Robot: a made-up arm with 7 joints.
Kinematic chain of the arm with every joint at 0, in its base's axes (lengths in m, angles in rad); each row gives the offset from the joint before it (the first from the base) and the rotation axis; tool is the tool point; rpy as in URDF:
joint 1: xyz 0 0 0 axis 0.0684 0.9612 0.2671
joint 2: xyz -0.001 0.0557 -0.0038 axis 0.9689 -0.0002 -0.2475
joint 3: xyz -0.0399 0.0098 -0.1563 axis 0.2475 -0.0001 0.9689
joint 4: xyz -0.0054 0 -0.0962 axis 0.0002 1 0
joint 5: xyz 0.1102 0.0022 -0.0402 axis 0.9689 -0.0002 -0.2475
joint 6: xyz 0.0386 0 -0.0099 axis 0.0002 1 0
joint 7: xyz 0.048 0 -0.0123 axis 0.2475 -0.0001 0.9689
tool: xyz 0 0 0 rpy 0 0.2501 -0.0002
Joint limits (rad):
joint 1: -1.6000..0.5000
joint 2: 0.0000..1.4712
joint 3: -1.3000..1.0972
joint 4: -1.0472..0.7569
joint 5: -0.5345..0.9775
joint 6: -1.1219..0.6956
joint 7: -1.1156..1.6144
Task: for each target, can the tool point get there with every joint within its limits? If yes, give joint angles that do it. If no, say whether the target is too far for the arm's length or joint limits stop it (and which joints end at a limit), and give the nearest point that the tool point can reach.
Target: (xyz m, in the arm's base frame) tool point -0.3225 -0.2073 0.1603
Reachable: no: joint limits stop it (at a limit: joint 1, joint 2, joint 3, joint 5, joint 6) | nearest point -0.0680 -0.0546 -0.0807 | short by 0.382 m
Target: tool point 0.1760 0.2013 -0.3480
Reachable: yes | joints -0.2183 0.2310 0.2572 0.4119 0.7901 0.5482 0.9102
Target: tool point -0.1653 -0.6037 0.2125
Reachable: no: too far | nearest point 0.1426 -0.1839 0.0164 | short by 0.556 m
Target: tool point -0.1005 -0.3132 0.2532
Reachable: no: joint limits stop it (at a limit: joint 1, joint 2) | nearest point 0.1241 -0.1340 0.0620 | short by 0.345 m
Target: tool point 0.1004 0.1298 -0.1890
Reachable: yes | joints 0.1825 0.5694 -0.1923 -0.5251 -0.3010 -0.7146 0.3157
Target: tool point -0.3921 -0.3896 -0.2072
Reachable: no: too far | nearest point -0.2001 -0.1285 -0.2784 | short by 0.332 m
